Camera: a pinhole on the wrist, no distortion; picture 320 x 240 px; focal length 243.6 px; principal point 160.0 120.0 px. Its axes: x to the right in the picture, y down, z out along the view. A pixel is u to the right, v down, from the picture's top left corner.
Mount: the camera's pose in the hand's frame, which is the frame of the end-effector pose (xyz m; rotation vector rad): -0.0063 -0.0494 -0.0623 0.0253 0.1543 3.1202
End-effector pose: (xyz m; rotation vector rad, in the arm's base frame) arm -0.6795 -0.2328 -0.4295 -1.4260 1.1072 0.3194
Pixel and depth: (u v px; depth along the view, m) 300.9 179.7 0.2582
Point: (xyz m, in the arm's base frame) -0.6082 -0.0056 -0.3076
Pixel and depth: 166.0 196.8 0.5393
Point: -0.3579 0.1739 -0.4261
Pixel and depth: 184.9 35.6 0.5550
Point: -0.6603 0.2449 -0.6182
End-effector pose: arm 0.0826 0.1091 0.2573 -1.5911 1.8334 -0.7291
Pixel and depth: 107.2 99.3 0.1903
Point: 0.1813 0.0664 0.1817
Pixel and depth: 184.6 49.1 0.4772
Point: 0.2928 0.1624 -0.1077
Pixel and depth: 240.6 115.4 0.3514
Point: 0.3126 0.2177 0.0780
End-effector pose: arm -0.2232 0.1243 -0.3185 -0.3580 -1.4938 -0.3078
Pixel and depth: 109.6 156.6 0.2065
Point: -0.3784 0.1303 -0.2704
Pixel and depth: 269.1 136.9 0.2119
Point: -0.3834 0.1475 -0.4079
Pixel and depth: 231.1 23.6 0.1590
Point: -0.2958 0.1878 -0.3647
